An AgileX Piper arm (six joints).
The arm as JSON. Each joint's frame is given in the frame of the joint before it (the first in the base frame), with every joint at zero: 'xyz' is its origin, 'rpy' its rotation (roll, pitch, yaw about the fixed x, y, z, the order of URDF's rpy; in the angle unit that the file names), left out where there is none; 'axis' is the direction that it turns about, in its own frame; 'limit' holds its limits. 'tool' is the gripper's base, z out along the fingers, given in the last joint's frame.
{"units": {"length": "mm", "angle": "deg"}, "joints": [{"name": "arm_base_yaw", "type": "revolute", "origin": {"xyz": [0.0, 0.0, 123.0], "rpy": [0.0, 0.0, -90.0]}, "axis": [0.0, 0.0, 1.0], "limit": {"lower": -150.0, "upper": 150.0}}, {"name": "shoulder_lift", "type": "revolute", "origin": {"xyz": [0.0, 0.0, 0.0], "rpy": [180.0, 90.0, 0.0]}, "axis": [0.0, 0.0, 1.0], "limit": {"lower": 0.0, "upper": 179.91}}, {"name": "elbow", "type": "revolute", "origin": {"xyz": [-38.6, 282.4, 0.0]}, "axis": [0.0, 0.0, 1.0], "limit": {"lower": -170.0, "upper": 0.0}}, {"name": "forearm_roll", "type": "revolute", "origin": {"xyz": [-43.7, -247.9, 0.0], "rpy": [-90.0, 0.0, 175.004]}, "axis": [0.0, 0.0, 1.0], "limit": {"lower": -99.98, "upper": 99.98}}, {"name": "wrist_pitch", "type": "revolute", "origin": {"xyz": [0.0, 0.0, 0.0], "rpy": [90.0, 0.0, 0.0]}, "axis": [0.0, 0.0, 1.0], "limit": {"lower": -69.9, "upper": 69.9}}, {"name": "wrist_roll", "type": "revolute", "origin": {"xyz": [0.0, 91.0, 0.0], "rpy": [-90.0, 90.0, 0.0]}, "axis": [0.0, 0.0, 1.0], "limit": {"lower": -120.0, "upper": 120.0}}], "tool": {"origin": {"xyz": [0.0, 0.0, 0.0], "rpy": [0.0, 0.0, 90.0]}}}
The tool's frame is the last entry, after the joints.
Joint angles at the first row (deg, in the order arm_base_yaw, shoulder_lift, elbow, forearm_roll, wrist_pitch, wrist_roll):
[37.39, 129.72, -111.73, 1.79, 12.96, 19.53]
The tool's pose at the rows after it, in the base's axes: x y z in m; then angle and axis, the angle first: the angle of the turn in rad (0 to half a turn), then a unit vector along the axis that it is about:
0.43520, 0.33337, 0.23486, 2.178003, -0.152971, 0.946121, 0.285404
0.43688, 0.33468, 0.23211, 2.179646, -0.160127, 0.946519, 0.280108
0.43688, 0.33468, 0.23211, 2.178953, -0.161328, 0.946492, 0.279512
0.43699, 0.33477, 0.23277, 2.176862, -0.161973, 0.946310, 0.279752
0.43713, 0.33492, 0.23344, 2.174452, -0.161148, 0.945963, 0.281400
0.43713, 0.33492, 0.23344, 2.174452, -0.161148, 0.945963, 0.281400
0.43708, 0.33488, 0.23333, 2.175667, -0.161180, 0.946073, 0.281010
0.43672, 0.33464, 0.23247, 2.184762, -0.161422, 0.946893, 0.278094
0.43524, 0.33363, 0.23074, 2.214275, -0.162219, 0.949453, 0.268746
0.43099, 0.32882, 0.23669, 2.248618, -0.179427, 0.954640, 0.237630
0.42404, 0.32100, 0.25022, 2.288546, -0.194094, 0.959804, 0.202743
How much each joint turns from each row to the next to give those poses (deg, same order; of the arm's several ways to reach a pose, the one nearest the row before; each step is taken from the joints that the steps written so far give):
[0.00, 2.08, -2.63, -0.21, 0.87, -1.81]
[0.00, 0.73, -0.85, 0.00, 0.51, -0.82]
[0.00, 0.00, 0.00, 0.00, 0.00, -0.14]
[0.00, 0.00, -0.11, 0.00, -0.01, -0.08]
[0.00, 0.00, -0.09, 0.11, -0.12, 0.00]
[0.00, 0.00, 0.00, 0.00, 0.00, 0.00]
[0.00, 0.00, 0.00, 0.00, 0.08, 0.00]
[0.00, 0.00, 0.00, 0.00, 0.61, 0.00]
[0.00, -0.12, 0.00, 0.00, 2.08, 0.00]
[0.00, -1.30, 0.00, -2.49, 4.68, 0.00]
[0.00, -2.29, 0.00, -2.52, 6.11, 0.00]

